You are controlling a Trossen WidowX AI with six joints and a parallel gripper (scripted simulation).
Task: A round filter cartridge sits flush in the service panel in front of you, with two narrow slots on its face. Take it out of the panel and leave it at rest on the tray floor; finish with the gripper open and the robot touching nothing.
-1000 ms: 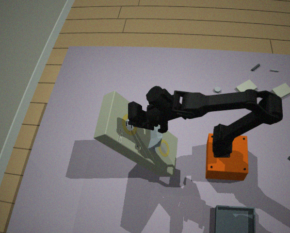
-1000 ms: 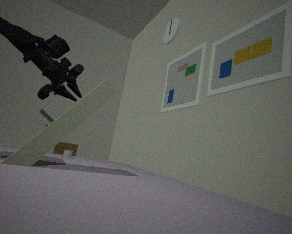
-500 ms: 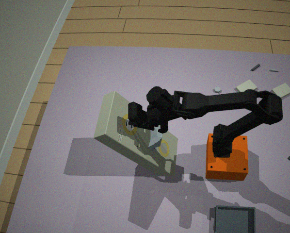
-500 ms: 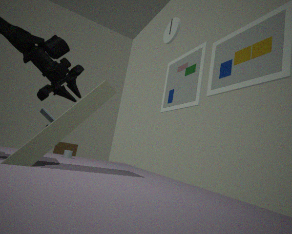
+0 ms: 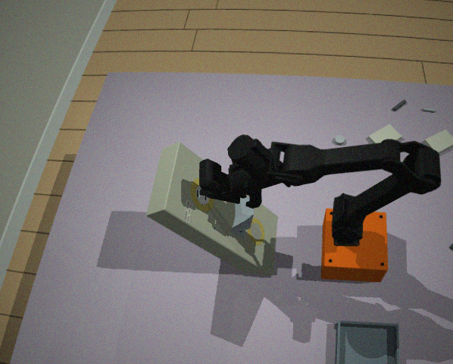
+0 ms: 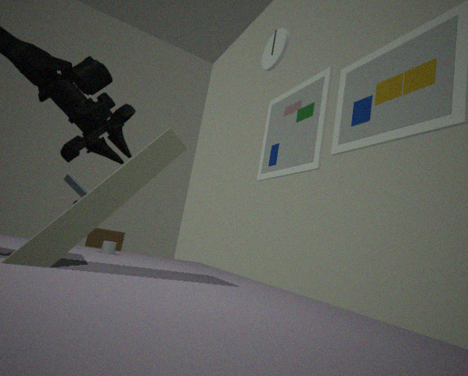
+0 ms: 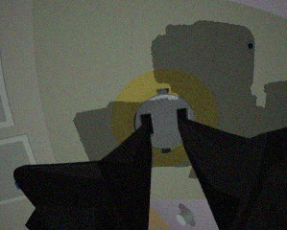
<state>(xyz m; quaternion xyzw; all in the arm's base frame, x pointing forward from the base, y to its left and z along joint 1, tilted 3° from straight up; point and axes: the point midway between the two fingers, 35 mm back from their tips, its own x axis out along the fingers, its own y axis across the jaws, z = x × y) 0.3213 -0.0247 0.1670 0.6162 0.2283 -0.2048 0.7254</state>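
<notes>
The round filter cartridge is 2 cm ahead of my gripper tip and 1 cm below it. Also, from my gripper tip: grey tray 40 cm behind, 31 cm to the left, 24 cm below; then service panel 9 cm below, 3 cm behind.
</notes>
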